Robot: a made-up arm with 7 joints.
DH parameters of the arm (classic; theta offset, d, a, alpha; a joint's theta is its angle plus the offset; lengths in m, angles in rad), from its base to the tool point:
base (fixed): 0 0.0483 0 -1.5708
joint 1: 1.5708 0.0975 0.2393 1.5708
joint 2: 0 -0.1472 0.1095 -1.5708
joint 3: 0 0.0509 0.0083 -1.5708
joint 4: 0 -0.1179 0.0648 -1.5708
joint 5: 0 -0.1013 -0.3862 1.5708
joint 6: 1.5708 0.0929 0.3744 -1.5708
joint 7: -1.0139 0 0.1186 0
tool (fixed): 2.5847 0.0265 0 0
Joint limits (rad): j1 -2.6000..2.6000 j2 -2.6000..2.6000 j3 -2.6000..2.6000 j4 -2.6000..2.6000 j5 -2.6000..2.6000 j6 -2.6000..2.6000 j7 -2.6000..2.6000
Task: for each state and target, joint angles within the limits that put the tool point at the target. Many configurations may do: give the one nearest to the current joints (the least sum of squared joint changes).
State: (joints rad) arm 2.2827 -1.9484 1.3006 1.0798 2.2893 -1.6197 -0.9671
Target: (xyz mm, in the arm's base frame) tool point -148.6 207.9 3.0
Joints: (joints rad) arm 2.3460 -2.3421 0.8779 1.9357 2.2454 -0.7766 -0.7544
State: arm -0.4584 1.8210 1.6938 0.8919 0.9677 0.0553 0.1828
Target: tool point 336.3 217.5 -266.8
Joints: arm -0.4989 2.0684 2.0350 0.8764 1.0647 -0.2642 0.3008
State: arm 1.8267 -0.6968 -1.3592 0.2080 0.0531 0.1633 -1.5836
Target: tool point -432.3 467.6 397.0
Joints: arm 1.3208 -0.8354 -1.0439 0.8081 -0.2853 0.4783 -1.6660
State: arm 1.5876 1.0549 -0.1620 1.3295 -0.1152 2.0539 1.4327
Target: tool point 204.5 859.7 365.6
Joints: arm 1.6499 1.0141 0.0320 1.5181 0.2963 2.0524 1.2949
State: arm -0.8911 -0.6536 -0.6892 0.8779 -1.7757 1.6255 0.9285
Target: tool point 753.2 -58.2 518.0
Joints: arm -0.7900 -0.6270 -0.4284 0.9036 -2.0535 1.6528 0.9662
